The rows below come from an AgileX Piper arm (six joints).
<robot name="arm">
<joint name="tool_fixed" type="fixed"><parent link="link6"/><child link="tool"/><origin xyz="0 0 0"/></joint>
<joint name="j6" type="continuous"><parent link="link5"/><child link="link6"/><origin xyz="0 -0.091 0" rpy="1.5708 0 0"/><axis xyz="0 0 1"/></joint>
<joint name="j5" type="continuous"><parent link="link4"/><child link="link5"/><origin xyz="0 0 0" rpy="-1.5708 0 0"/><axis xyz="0 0 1"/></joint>
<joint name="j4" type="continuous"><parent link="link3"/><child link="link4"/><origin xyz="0.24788 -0.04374 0" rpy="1.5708 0 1.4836"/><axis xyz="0 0 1"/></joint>
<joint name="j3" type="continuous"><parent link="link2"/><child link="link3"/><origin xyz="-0.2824 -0.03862 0"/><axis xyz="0 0 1"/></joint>
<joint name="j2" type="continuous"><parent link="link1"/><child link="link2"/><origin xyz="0 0 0" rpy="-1.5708 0 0"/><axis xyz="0 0 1"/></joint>
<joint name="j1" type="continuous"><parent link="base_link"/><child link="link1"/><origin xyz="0 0 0.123"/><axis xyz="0 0 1"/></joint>
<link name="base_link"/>
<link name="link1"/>
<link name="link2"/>
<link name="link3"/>
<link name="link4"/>
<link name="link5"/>
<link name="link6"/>
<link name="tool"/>
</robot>
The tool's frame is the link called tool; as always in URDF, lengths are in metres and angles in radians. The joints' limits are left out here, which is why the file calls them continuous.
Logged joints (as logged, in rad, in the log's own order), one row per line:
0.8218, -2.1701, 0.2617, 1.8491, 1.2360, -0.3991
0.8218, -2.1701, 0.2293, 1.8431, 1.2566, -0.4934
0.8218, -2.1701, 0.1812, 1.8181, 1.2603, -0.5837
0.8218, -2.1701, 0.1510, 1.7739, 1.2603, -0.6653
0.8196, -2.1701, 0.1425, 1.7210, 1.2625, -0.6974
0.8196, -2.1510, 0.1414, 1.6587, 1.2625, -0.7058
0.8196, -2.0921, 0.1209, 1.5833, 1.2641, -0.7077
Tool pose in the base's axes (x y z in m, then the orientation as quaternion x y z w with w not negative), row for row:
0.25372, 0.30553, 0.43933, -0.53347, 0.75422, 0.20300, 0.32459
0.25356, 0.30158, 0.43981, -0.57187, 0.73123, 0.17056, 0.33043
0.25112, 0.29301, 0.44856, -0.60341, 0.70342, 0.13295, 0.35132
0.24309, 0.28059, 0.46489, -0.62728, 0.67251, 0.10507, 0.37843
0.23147, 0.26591, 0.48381, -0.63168, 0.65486, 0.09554, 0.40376
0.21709, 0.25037, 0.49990, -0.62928, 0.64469, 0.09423, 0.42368
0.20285, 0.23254, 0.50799, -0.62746, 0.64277, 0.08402, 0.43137
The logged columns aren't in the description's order. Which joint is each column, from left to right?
Columns, left to right: j1, j3, j4, j2, j5, j6.
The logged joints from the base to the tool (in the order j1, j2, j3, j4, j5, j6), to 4 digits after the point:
0.8218, 1.8491, -2.1701, 0.2617, 1.2360, -0.3991
0.8218, 1.8431, -2.1701, 0.2293, 1.2566, -0.4934
0.8218, 1.8181, -2.1701, 0.1812, 1.2603, -0.5837
0.8218, 1.7739, -2.1701, 0.1510, 1.2603, -0.6653
0.8196, 1.7210, -2.1701, 0.1425, 1.2625, -0.6974
0.8196, 1.6587, -2.1510, 0.1414, 1.2625, -0.7058
0.8196, 1.5833, -2.0921, 0.1209, 1.2641, -0.7077

